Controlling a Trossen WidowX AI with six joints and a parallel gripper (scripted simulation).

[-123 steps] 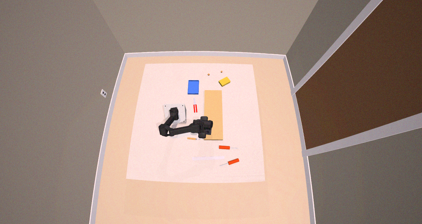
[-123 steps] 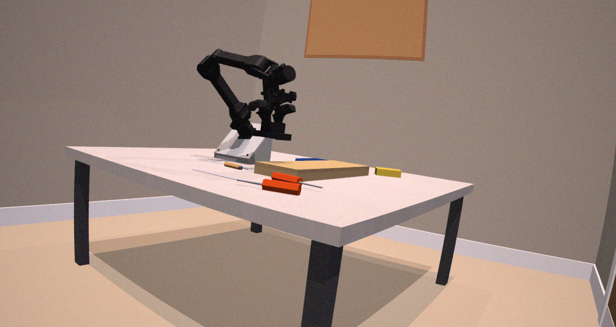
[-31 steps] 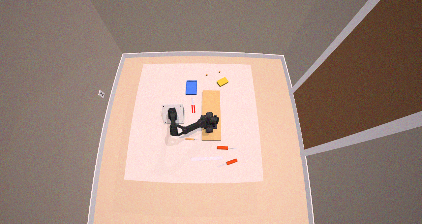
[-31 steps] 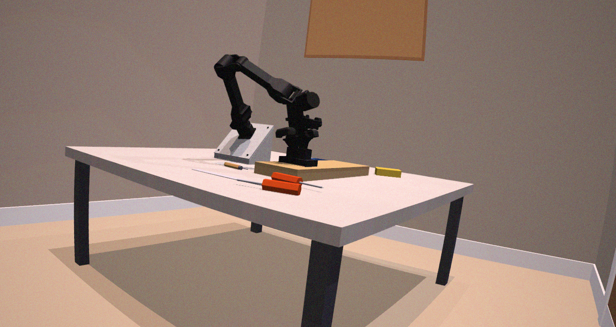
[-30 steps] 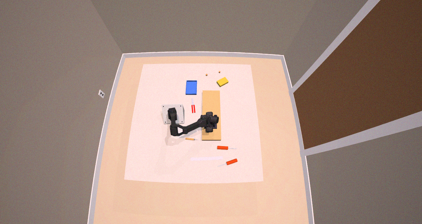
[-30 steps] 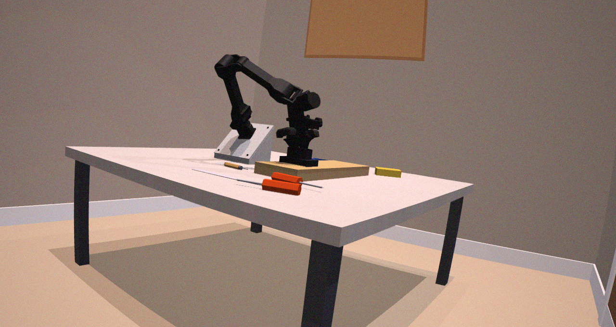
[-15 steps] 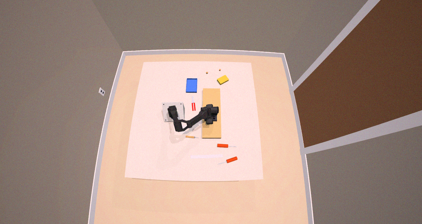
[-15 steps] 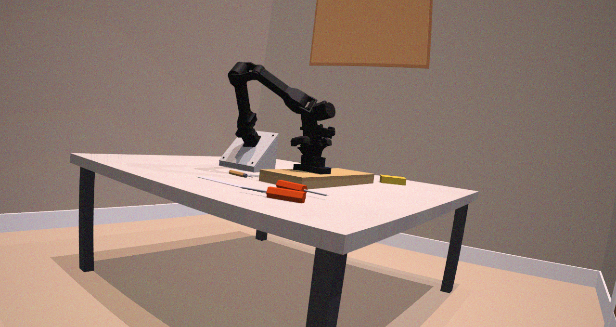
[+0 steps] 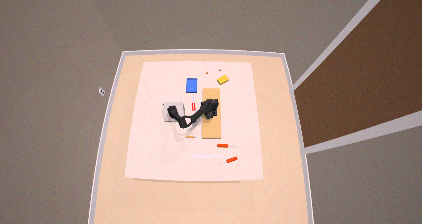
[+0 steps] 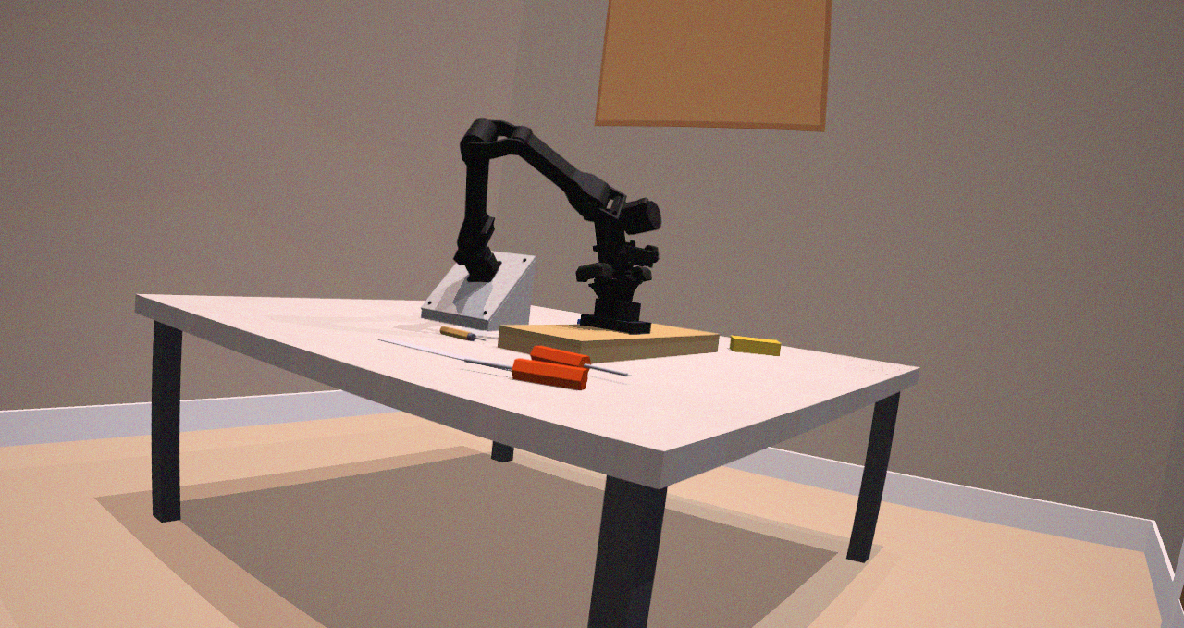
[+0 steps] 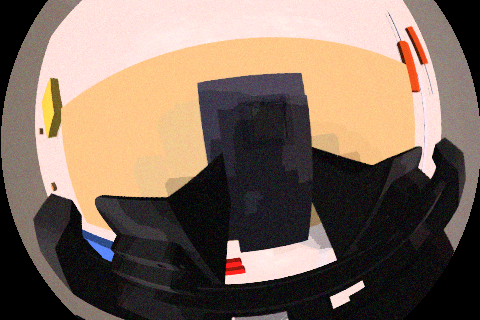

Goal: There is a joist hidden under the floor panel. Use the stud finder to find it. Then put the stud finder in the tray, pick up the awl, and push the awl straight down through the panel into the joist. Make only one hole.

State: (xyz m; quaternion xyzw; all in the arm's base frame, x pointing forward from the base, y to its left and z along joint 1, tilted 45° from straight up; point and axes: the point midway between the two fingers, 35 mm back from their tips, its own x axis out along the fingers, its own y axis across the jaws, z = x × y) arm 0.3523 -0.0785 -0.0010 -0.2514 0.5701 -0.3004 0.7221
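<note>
The blue tray lies 350 mm to the left of my gripper tip, 160 mm behind it and 50 mm below it. Also, from my gripper tip: black stud finder 20 mm above, 10 mm ahead; then awl 210 mm to the right, 210 mm behind, 60 mm below; then yellow block 370 mm to the left, 180 mm ahead, 50 mm below.
</note>
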